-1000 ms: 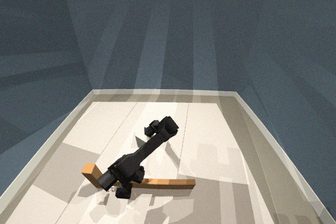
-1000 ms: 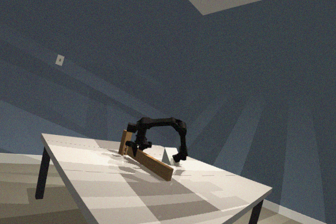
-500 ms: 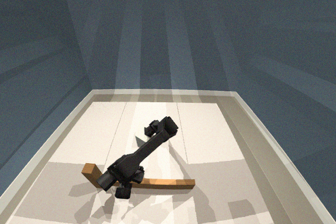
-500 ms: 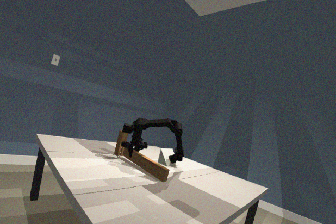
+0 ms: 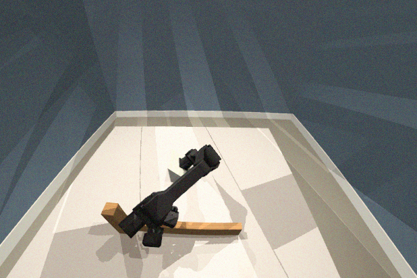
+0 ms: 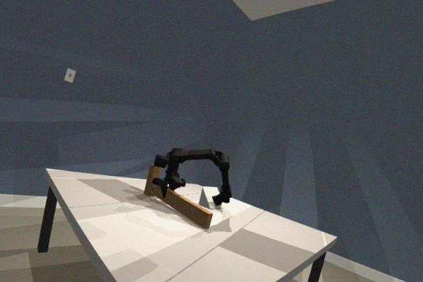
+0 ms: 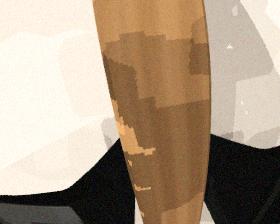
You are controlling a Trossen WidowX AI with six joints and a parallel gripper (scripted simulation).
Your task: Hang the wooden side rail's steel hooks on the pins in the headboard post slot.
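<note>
Now: the headboard post 20 mm behind my gripper tip, 160 mm to the right of it and 40 mm above it.
</note>
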